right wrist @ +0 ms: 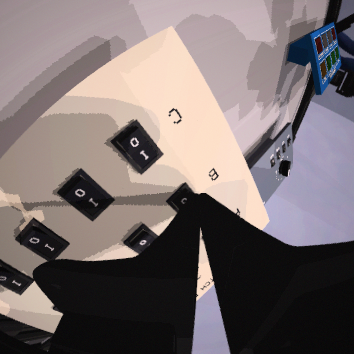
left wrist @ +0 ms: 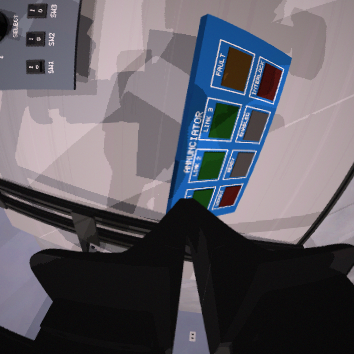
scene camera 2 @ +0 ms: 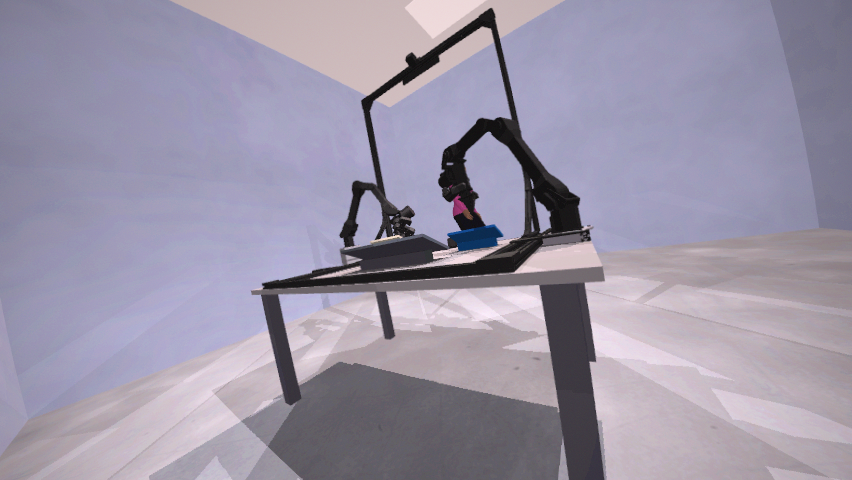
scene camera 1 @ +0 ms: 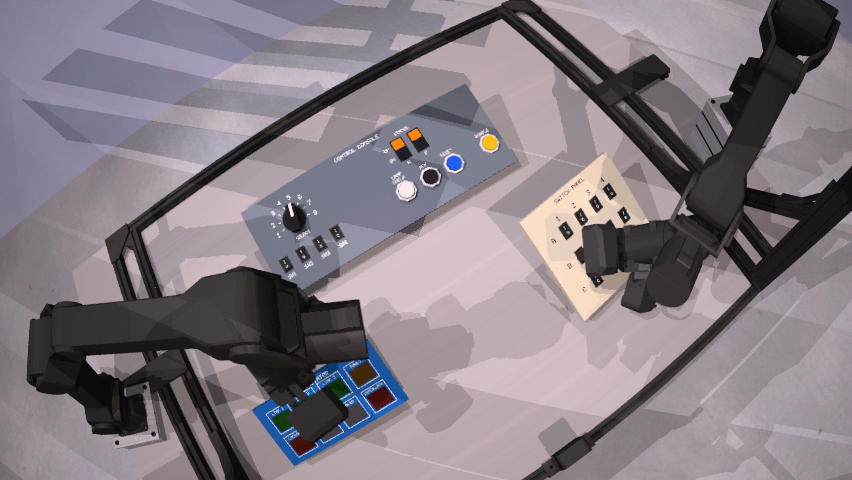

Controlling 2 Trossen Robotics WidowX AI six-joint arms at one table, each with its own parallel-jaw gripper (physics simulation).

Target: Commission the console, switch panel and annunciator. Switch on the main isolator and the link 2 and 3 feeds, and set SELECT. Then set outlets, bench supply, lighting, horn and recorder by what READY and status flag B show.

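Frame: origin at the left arm's base, x ahead, y left, z up, level; centimetres.
Seen in the pictures: left gripper, fingertip midpoint: (left wrist: 185,204) (scene camera 2: 472,214) (scene camera 1: 287,381); right gripper, fingertip midpoint: (right wrist: 197,199) (scene camera 1: 578,256); left arm's base at its link origin: (scene camera 2: 567,230) (scene camera 1: 131,415); right arm's base at its link origin: (scene camera 2: 349,247).
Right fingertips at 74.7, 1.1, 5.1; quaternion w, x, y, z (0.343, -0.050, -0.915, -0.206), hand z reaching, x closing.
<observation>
Offsets run from my right fingertips to a thing's top centre, as dx, dy, dz. "spot": to the spot under its first point.
The grey console (scene camera 1: 357,196) lies at upper middle in scene camera 1. Its SELECT knob {-36.1, +19.8, +2.2} (scene camera 1: 293,218) points near 5. Status flags A {spot: -17.8, +25.6, +0.0} (scene camera 1: 400,148) and B {spot: -14.9, +26.2, -0.1} (scene camera 1: 417,139) show orange in their upper halves. The beige switch panel {spot: -0.6, -6.5, -3.6} (scene camera 1: 587,307) (right wrist: 165,65) bears black rockers, some hidden by my right arm. The blue annunciator {spot: -30.1, -5.5, -1.8} (scene camera 1: 382,370) (left wrist: 215,30) shows dull green, amber and red lamps; READY (left wrist: 242,165) and ENABLED {spot: -36.0, -10.0, -3.1} (left wrist: 255,126) are grey. My left gripper (left wrist: 185,204) is shut and empty above it. My right gripper (right wrist: 197,199) is shut and empty beside a row B rocker {spot: +0.9, -0.3, -0.4} (right wrist: 182,200); contact is unclear.
White, black, blue and yellow push buttons sit on the console. Rockers SW1 to SW4 line its lower left. A black frame (scene camera 1: 333,102) rings the table and rises as an arch in scene camera 2. A person in pink (scene camera 2: 459,206) stands behind the left arm there.
</observation>
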